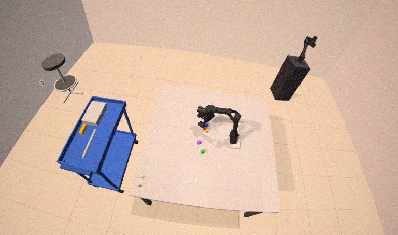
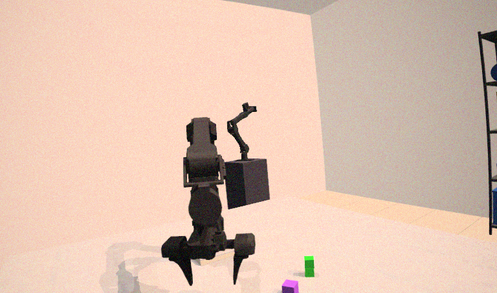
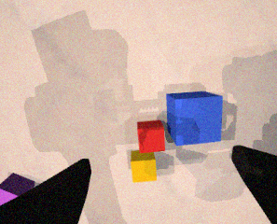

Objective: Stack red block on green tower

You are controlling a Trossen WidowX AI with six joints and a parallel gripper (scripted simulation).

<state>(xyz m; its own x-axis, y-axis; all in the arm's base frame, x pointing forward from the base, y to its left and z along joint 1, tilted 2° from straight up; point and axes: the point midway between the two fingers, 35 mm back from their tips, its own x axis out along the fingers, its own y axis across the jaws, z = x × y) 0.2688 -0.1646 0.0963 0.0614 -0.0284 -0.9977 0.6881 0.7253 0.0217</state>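
My gripper tip is now 10 mm to the right of the red block and 60 mm above it. The rest, counted from my gripper tip: yellow cube (20 mm behind, 40 mm to the left, 60 mm below); blue cube (20 mm behind, 30 mm to the right, 60 mm below); purple cube (60 mm ahead, 160 mm to the left, 60 mm below).
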